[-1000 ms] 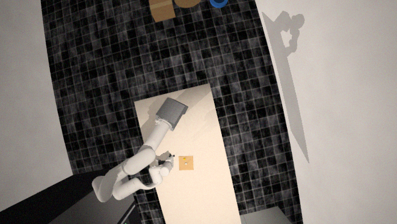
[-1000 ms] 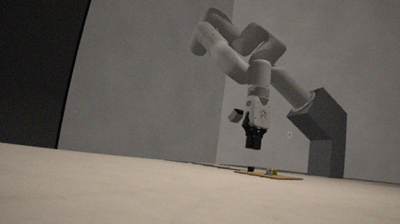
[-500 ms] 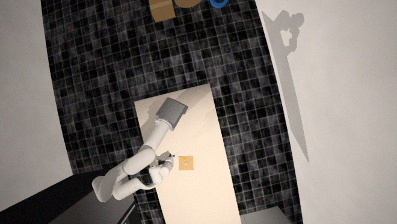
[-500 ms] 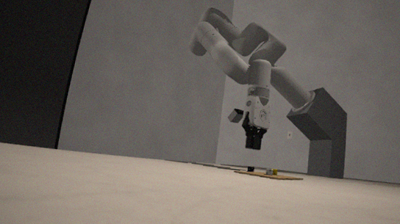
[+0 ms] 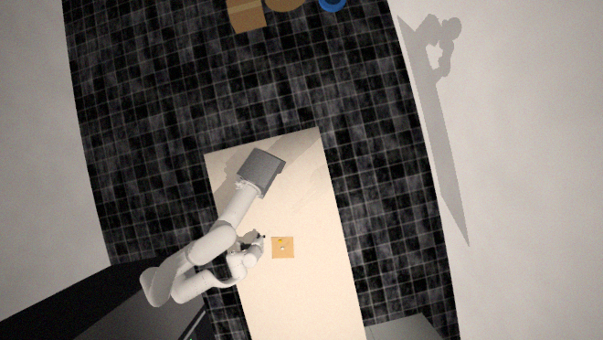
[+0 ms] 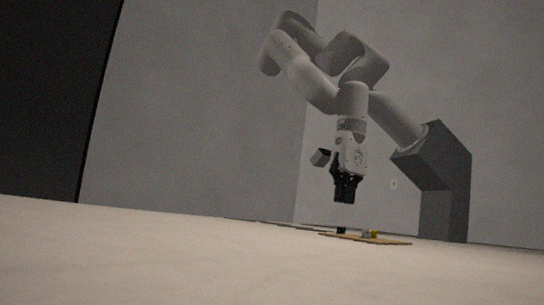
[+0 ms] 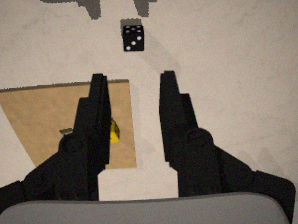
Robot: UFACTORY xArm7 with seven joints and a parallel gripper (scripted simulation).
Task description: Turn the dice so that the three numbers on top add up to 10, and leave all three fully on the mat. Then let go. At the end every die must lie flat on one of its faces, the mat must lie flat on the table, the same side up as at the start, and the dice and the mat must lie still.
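Right now my hand is 9 cm above the black die. From my hand the other things lie so: pale die: 13 cm ahead, 6 cm to the left, 8 cm below; tan mat: 13 cm ahead, 6 cm to the left, 9 cm below; yellow die: 8 cm ahead, 7 cm to the left, 8 cm below.
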